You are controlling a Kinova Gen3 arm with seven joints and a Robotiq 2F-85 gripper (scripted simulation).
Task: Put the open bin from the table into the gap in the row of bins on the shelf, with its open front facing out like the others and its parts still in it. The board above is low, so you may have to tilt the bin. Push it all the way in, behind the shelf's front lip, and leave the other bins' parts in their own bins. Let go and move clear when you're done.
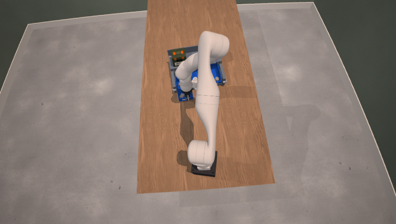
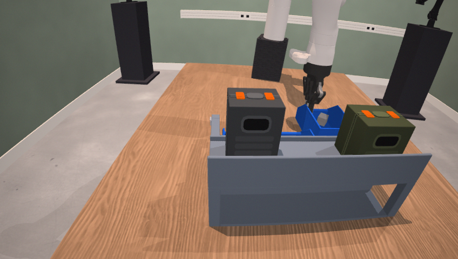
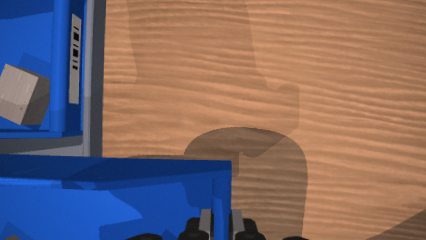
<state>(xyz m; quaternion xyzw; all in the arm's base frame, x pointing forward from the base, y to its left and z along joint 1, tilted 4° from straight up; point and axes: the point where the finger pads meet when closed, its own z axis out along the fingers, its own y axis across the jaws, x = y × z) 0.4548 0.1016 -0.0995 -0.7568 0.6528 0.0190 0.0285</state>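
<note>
Right now the grey part is 12 cm ahead of my hand, 6 cm to the left of it and 3 cm below it. From my hand the other things lie so: grey shelf 22 cm ahead, 7 cm to the right.
</note>
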